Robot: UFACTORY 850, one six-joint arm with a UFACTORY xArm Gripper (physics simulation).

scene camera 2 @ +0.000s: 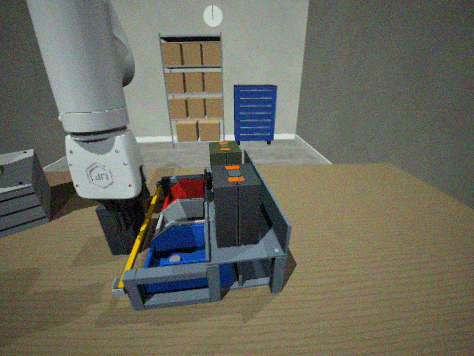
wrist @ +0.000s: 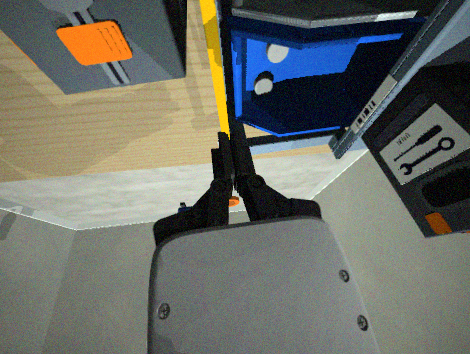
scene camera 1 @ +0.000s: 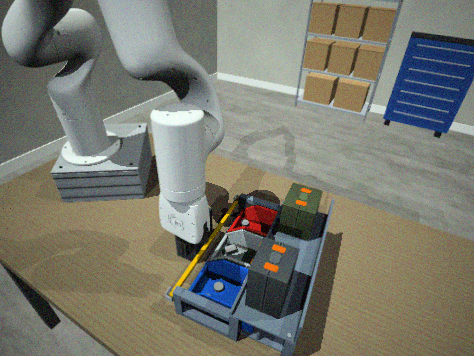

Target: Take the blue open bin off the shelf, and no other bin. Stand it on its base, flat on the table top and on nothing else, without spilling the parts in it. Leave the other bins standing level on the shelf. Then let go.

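Observation:
The blue open bin (scene camera 1: 232, 272) (scene camera 2: 185, 240) (wrist: 320, 60) sits level in the near end of the grey shelf (scene camera 1: 205, 310) (scene camera 2: 170, 274) (wrist: 292, 146), with pale round parts on its floor. The grey-white bin (scene camera 1: 239, 238) (scene camera 2: 182, 212) and the red bin (scene camera 1: 260, 215) (scene camera 2: 190, 189) stand behind it in the same row. A yellow bar (scene camera 1: 202, 250) (scene camera 2: 142, 235) (wrist: 215, 60) runs along the shelf's open side. My gripper (wrist: 228, 143) is shut and empty, its fingertips beside the yellow bar in the wrist view, outside the blue bin. The fingertips are hidden in both scene views.
A dark case (scene camera 1: 185, 248) (scene camera 2: 112, 225) (wrist: 155, 45) stands on the table (scene camera 1: 125, 310) (scene camera 2: 350, 300) beside the yellow bar, partly behind my gripper body. Another dark case (scene camera 1: 270, 275) (scene camera 2: 235, 210) and a green case (scene camera 1: 300, 215) (scene camera 2: 225, 155) stand on the shelf's raised rear part.

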